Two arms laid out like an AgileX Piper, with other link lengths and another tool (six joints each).
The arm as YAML. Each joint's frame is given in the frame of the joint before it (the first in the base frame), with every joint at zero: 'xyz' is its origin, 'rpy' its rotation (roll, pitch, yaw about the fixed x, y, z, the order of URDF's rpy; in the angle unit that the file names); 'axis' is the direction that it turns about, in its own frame. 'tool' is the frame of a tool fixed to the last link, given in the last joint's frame.
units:
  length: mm
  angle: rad
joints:
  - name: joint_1
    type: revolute
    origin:
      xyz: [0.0, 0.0, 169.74]
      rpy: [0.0, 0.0, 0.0]
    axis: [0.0, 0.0, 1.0]
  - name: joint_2
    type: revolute
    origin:
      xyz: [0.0, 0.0, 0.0]
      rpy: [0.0, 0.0, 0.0]
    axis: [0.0, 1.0, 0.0]
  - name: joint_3
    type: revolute
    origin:
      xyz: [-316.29, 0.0, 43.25]
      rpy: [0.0, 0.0, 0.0]
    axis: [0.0, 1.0, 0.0]
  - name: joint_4
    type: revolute
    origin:
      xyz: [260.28, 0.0, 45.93]
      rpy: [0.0, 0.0, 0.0]
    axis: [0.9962, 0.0, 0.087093]
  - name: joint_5
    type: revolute
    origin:
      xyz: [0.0, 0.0, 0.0]
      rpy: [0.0, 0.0, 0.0]
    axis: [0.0, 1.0, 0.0]
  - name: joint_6
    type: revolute
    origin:
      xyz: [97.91, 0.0, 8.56]
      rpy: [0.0, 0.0, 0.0]
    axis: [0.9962, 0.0, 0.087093]
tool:
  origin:
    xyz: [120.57, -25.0, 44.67]
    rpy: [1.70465, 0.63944, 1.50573]
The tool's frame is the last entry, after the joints.
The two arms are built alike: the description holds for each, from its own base.
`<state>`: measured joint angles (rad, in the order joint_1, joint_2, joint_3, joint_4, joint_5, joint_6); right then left.
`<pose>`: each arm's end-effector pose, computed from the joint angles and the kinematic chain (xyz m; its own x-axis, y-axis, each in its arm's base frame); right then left.
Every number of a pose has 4 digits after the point.
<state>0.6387 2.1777 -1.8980 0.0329 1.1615 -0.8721 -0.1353 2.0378 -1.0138 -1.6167 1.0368 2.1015</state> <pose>0.4454 0.3508 0.1693 -0.8239 -0.5253 -0.2127 -0.4920 0.8493 -0.1914 0.3918 -0.2654 0.1856 0.4622 0.4419 -0.7688 0.8868 -0.2291 0.4015</pose>
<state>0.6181 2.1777 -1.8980 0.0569 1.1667 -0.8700 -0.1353 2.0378 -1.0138 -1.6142 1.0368 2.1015</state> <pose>0.4491 0.3446 0.1693 -0.8416 -0.4994 -0.2058 -0.4722 0.8652 -0.1685 0.3914 -0.2654 0.1853 0.4633 0.4420 -0.7681 0.8862 -0.2314 0.4013</pose>
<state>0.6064 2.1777 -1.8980 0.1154 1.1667 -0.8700 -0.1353 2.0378 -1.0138 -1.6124 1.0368 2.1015</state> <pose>0.4472 0.3484 0.1708 -0.8594 -0.4704 -0.2005 -0.4568 0.8825 -0.1121 0.3911 -0.2654 0.1850 0.4640 0.4422 -0.7676 0.8858 -0.2331 0.4012</pose>
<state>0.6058 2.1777 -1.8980 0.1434 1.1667 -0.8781 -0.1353 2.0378 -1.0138 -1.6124 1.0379 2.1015</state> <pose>0.4443 0.3528 0.1718 -0.8613 -0.4677 -0.1987 -0.4599 0.8838 -0.0866 0.3910 -0.2654 0.1852 0.4643 0.4412 -0.7680 0.8857 -0.2334 0.4014</pose>
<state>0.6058 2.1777 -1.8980 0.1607 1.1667 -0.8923 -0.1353 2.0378 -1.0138 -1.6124 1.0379 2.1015</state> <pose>0.4422 0.3559 0.1725 -0.8576 -0.4741 -0.1992 -0.4696 0.8799 -0.0725 0.3910 -0.2654 0.1852 0.4643 0.4412 -0.7680 0.8857 -0.2334 0.4014</pose>
